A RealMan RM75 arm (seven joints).
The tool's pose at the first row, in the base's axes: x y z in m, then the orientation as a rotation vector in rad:
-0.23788, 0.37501, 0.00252, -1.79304, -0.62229, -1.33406
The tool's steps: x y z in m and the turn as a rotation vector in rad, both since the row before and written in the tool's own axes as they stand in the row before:
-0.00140, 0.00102, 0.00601, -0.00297, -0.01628, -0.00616
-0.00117, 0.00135, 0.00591, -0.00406, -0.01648, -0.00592
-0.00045, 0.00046, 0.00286, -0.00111, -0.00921, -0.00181
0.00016, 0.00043, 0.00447, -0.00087, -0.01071, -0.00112
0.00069, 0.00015, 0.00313, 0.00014, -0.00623, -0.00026
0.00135, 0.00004, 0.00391, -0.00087, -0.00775, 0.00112
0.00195, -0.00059, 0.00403, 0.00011, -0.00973, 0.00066
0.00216, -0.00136, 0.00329, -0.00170, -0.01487, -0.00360
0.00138, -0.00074, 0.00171, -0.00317, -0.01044, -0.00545
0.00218, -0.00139, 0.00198, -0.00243, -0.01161, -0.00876
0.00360, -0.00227, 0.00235, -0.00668, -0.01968, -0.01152
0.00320, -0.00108, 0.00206, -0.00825, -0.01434, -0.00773
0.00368, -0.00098, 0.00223, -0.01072, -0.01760, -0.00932
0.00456, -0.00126, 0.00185, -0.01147, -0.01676, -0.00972
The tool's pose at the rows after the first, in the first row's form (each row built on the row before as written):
-0.23424, 0.37950, 0.00013, -1.80736, -0.63542, -1.32635
-0.23035, 0.38368, -0.00221, -1.82269, -0.64783, -1.31878
-0.22859, 0.38579, -0.00322, -1.83046, -0.65393, -1.31289
-0.22578, 0.38922, -0.00394, -1.83924, -0.66027, -1.30512
-0.22374, 0.39170, -0.00389, -1.84386, -0.66391, -1.29997
-0.22114, 0.39487, -0.00335, -1.85059, -0.66643, -1.29319
-0.21875, 0.39850, -0.00212, -1.85796, -0.67098, -1.28446
-0.21728, 0.40198, -0.00036, -1.87015, -0.68159, -1.27503
-0.21645, 0.40382, 0.00078, -1.87993, -0.69099, -1.27131
-0.21569, 0.40629, 0.00276, -1.88955, -0.70478, -1.26820
-0.21491, 0.40965, 0.00618, -1.90829, -0.72349, -1.26216
-0.21351, 0.41215, 0.00891, -1.92473, -0.73477, -1.25921
-0.21176, 0.41481, 0.01197, -1.94539, -0.74818, -1.25571
-0.21009, 0.41748, 0.01596, -1.96594, -0.76126, -1.25349

